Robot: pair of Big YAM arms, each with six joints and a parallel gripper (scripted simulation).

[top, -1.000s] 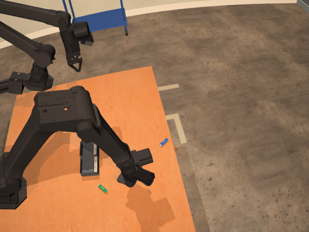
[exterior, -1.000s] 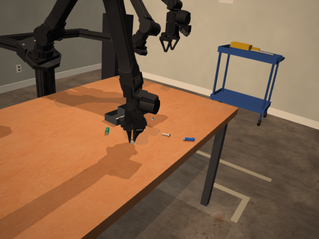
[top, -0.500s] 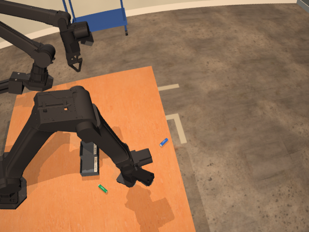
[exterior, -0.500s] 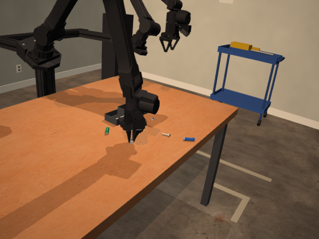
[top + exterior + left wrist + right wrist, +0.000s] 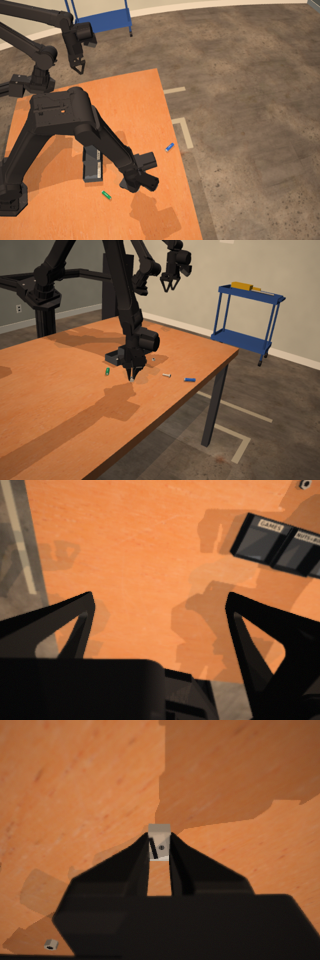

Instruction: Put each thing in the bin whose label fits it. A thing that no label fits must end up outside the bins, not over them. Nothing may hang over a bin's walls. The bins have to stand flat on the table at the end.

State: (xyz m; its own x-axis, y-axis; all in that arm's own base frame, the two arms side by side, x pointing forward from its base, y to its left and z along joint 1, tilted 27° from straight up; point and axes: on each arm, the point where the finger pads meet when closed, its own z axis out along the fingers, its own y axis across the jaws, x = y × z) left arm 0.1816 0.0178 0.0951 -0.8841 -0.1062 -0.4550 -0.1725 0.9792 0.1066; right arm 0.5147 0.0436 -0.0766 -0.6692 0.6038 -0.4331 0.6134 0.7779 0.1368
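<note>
The green battery lies 13 cm behind my right hand, 2 cm to the right of it and 1 cm below it. Also, from my right hand: pencil sharpener right at my right hand; then bolt 6 cm ahead, 16 cm to the left, 2 cm below; then nut 9 cm behind, 23 cm to the left, 2 cm below.
</note>
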